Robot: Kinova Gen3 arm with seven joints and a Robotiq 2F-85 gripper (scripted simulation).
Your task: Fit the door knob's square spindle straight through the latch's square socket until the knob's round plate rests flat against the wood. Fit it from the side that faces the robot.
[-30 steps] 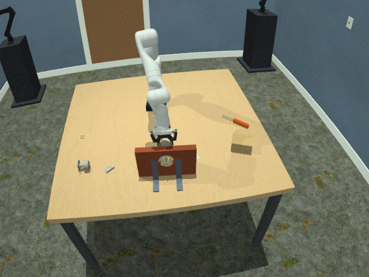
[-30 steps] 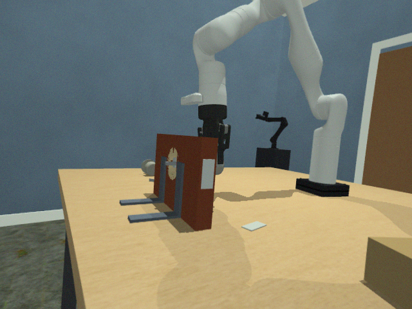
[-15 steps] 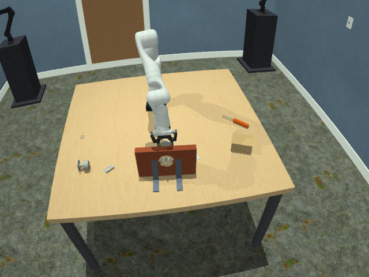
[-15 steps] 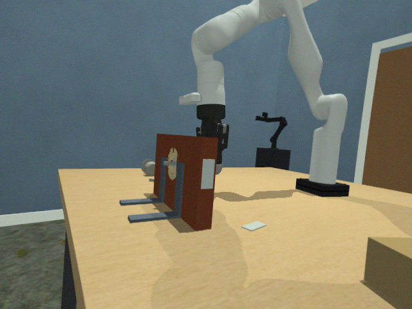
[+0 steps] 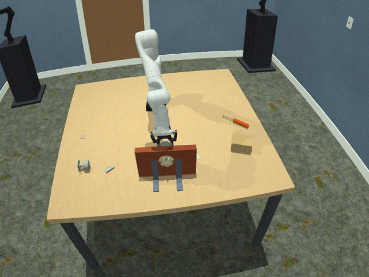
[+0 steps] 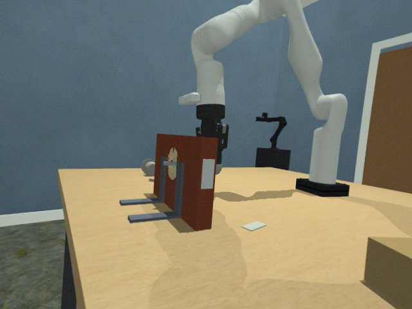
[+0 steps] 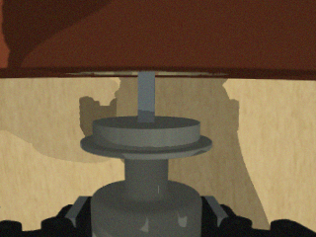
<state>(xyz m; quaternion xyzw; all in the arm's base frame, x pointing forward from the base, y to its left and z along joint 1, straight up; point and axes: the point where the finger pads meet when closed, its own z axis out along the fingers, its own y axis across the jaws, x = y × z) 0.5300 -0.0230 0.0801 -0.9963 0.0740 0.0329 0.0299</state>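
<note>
Right now the wooden slab is 90 mm ahead of my hand, 20 mm below it and 10 mm to the right of it. From my hand the other things lie so: door knob (40 mm ahead, 10 mm below); tan box (440 mm to the left, 90 mm below, 10 mm behind).
</note>
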